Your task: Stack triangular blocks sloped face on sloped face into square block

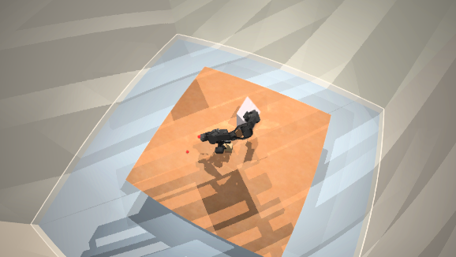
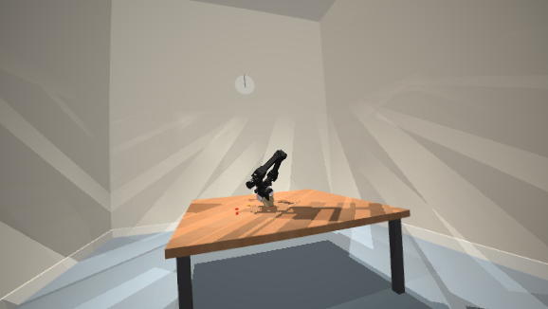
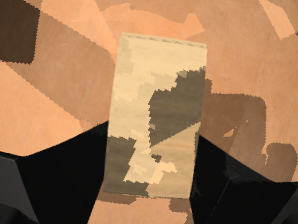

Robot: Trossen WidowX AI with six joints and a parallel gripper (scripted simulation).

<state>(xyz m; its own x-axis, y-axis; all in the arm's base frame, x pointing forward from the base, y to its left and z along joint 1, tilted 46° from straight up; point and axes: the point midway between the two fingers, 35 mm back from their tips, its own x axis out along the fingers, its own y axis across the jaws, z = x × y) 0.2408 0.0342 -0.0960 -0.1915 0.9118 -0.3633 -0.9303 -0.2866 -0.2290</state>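
My gripper tip is 10 mm to the left of the pale wooden triangular block and 10 mm below it.
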